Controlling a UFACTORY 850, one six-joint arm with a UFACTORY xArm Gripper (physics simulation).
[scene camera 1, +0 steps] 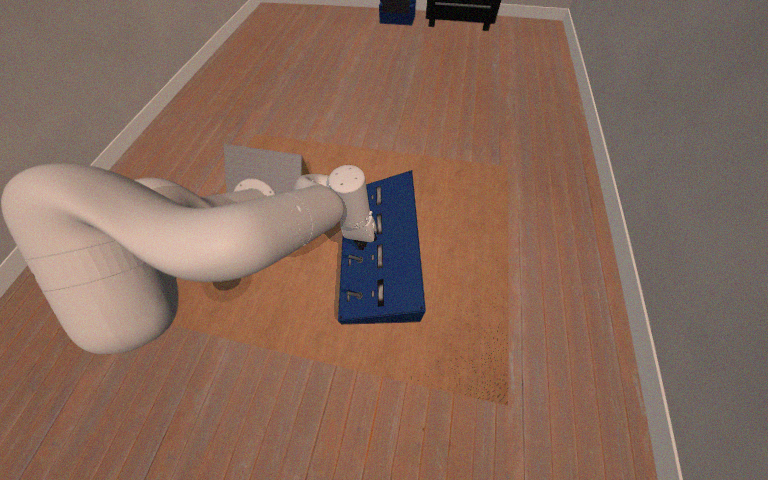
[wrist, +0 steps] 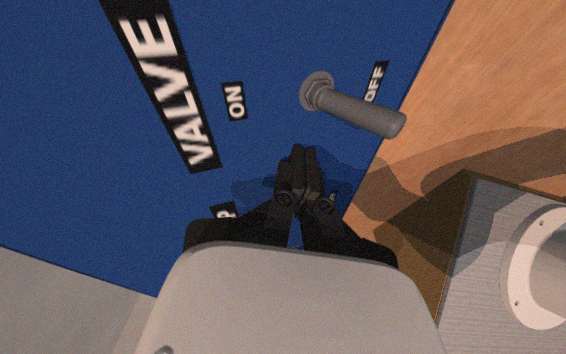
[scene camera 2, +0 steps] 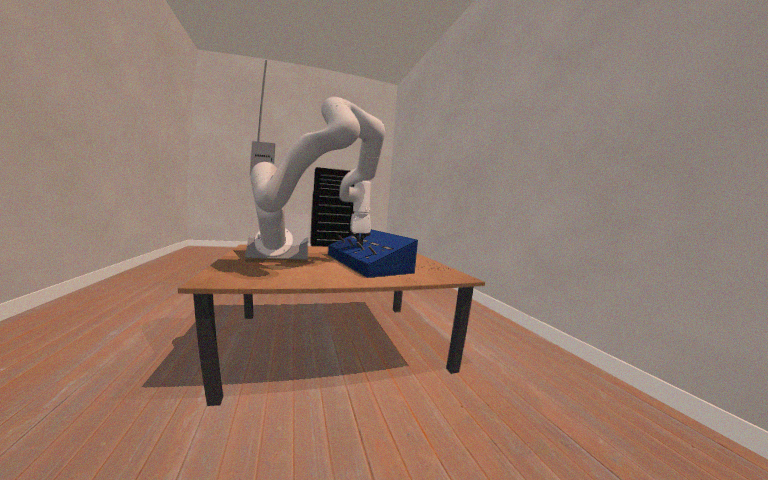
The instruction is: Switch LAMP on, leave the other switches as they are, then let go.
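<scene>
The blue sloped switch panel [scene camera 1: 399, 243] [scene camera 2: 396, 257] [wrist: 75, 125] stands on the table. My gripper [scene camera 1: 361, 245] [scene camera 2: 360, 240] [wrist: 298, 160] is shut and empty, its fingertips low over the panel near its robot-side edge. In the wrist view, the end of the LAMP label [wrist: 226, 210] shows as a letter P left of the fingers. The LAMP switch is hidden behind the gripper there, so its position cannot be told. The VALVE switch [wrist: 360, 112] [scene camera 1: 355, 258] leans to its OFF label [wrist: 376, 81], a little beyond the fingertips and apart from them. Its ON label [wrist: 234, 101] is opposite.
Another switch [scene camera 1: 353, 294] stands near the panel's lower end in the first scene view. The grey base plate [scene camera 1: 263, 164] [scene camera 2: 300, 250] [wrist: 470, 250] bears the arm on the robot side of the wooden table [scene camera 1: 464, 283] [scene camera 2: 283, 281]. The arm hides the panel's upper robot-side part.
</scene>
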